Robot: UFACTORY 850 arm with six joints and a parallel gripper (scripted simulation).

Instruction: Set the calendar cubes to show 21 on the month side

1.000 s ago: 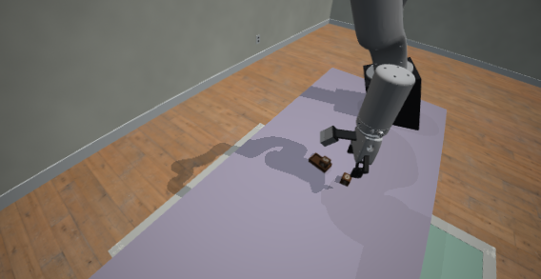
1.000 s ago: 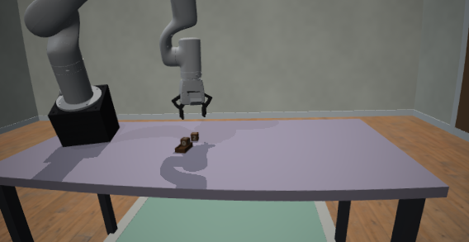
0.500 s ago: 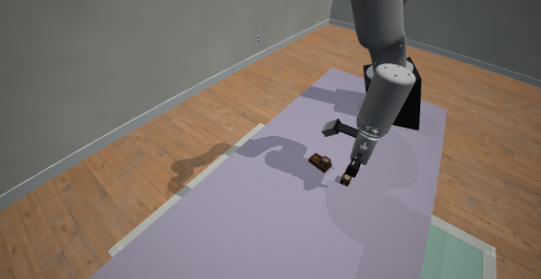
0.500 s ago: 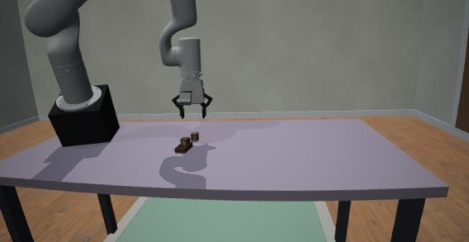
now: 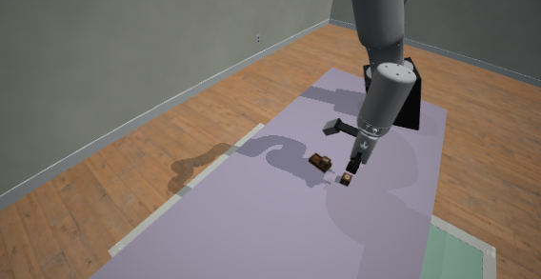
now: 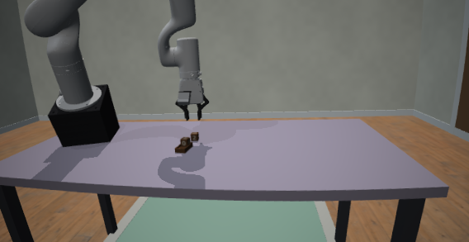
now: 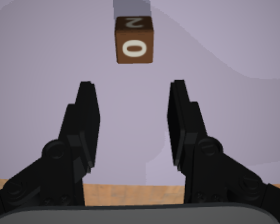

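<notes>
Now: the brown cube 9 cm below my hand. Round my hand: digit cube: 3 cm behind, 8 cm to the right, 8 cm below; then brown tray: 4 cm behind, 10 cm to the right, 10 cm below.
</notes>
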